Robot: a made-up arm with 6 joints. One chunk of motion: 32 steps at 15 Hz.
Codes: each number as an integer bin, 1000 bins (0 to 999) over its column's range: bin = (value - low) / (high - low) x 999, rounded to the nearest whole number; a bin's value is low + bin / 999 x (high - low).
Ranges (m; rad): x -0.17..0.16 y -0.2..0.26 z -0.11..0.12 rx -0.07..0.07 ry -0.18..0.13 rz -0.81..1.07
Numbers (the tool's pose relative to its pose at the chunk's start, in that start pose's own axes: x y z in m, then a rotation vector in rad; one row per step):
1: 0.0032 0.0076 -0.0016 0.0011 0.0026 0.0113
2: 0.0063 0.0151 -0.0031 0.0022 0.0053 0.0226
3: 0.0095 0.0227 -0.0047 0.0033 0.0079 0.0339
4: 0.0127 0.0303 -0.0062 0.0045 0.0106 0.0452
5: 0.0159 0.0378 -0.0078 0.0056 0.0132 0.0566
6: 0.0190 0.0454 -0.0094 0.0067 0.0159 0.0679
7: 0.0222 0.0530 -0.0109 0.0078 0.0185 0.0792
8: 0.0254 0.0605 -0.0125 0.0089 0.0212 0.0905
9: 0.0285 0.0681 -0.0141 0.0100 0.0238 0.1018
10: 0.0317 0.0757 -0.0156 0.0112 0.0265 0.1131
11: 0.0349 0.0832 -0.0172 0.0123 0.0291 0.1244
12: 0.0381 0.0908 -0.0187 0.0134 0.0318 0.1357
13: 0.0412 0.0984 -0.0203 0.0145 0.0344 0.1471
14: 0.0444 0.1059 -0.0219 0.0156 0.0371 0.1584
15: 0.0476 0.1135 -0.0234 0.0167 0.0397 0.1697
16: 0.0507 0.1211 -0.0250 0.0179 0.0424 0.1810
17: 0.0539 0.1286 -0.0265 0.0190 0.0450 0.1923
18: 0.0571 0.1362 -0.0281 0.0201 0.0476 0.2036
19: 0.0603 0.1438 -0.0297 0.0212 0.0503 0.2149
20: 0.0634 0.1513 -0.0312 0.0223 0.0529 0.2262
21: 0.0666 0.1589 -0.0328 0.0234 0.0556 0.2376
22: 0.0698 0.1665 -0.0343 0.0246 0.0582 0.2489
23: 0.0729 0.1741 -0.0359 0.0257 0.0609 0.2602
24: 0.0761 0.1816 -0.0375 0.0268 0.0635 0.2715
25: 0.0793 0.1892 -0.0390 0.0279 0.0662 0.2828
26: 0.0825 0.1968 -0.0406 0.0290 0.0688 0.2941
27: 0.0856 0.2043 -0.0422 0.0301 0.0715 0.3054
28: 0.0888 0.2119 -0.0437 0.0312 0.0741 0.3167
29: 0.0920 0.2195 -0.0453 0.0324 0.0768 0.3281
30: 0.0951 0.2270 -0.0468 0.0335 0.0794 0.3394
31: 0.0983 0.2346 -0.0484 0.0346 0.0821 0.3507
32: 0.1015 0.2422 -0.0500 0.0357 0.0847 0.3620
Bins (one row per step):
1: 524 451 471 507 588 436
2: 534 467 464 515 597 442
3: 543 484 457 523 606 448
4: 553 500 451 532 614 454
5: 563 516 444 539 623 460
6: 572 533 437 547 631 467
7: 582 549 430 555 640 473
8: 592 566 423 563 648 479
9: 601 582 417 571 657 485
10: 611 599 410 579 665 491
11: 620 615 403 587 674 497
12: 630 632 397 595 683 503
13: 639 648 390 603 691 509
14: 649 664 383 611 700 515
15: 659 681 376 619 708 521
16: 668 697 369 627 717 527
17: 678 714 363 635 725 533
18: 687 730 356 643 733 539
19: 697 747 349 651 742 545
20: 707 763 342 659 751 551
21: 716 779 335 666 759 557
22: 726 796 329 675 768 563
23: 735 812 322 683 776 569
24: 745 829 315 691 785 575
25: 755 845 308 699 793 581
26: 764 862 301 706 802 587
27: 774 878 294 714 810 593
28: 783 895 288 722 819 599
29: 793 911 281 731 828 605
30: 803 927 275 739 836 611
31: 812 944 268 746 845 617
32: 822 960 261 754 853 623

